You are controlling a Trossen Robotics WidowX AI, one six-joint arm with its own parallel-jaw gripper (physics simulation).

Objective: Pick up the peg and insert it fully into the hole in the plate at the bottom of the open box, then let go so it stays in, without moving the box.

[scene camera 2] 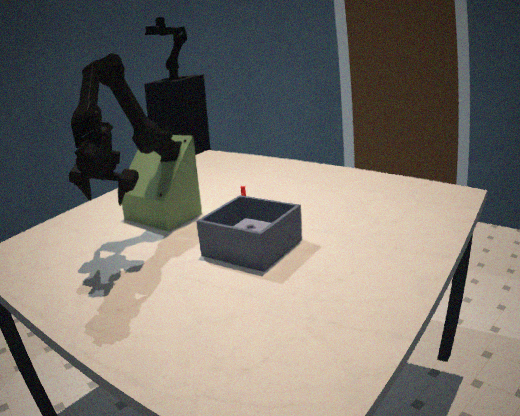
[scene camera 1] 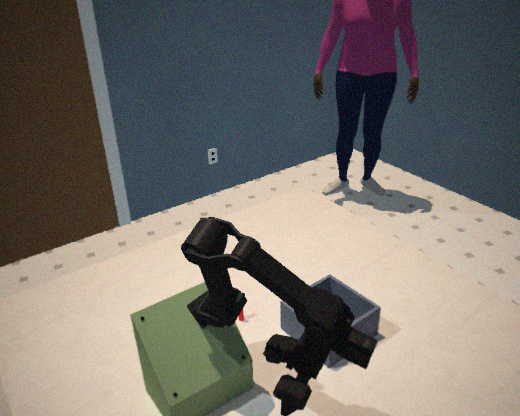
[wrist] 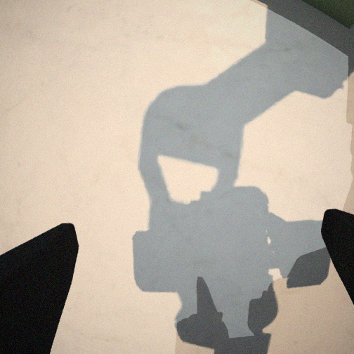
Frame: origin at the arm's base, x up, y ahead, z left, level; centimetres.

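Where they show: gripper, fingertip midpoint: (scene camera 2: 105,202); arm's base, link origin: (scene camera 2: 171,152) (scene camera 1: 204,309).
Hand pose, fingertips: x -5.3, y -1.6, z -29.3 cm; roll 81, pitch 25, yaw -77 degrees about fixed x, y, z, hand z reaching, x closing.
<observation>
Each offset is from my fingertips to the centre of the thing. "pt": to the spot under its first point. Level surfaces: height alone.
The red peg {dx -11.5, dy +20.0, dz +38.6 cm} (scene camera 1: 241,314) (scene camera 2: 243,191) stands upright on the table, apart from the box; the arm partly hides it in scene view 1 and the box hides its lower part in scene view 2. The open grey-blue box {dx -10.6, dy +33.8, dz +17.5 cm} (scene camera 1: 290,319) (scene camera 2: 230,248) stands beside the arm's base. A pale plate {pt dx -9.7, dy +35.9, dz +20.0 cm} (scene camera 2: 262,224) with a dark hole {pt dx -10.2, dy +33.6, dz +18.3 cm} (scene camera 2: 251,227) lies at its bottom. My gripper (scene camera 1: 276,382) (scene camera 2: 105,201) (wrist: 203,231) is open and empty, fingers pointing down above the table, well away from peg and box. Peg and box do not show in the wrist view.
The arm is mounted on a green sloped base (scene camera 1: 180,350) (scene camera 2: 150,212) on the pale table {dx -15.5 cm} (scene camera 1: 280,225) (scene camera 2: 320,320). Arm shadows fall under the gripper. A black pedestal (scene camera 2: 177,107) with a small dark arm stands behind the table. A person (scene camera 1: 367,90) stands by the far wall.
</observation>
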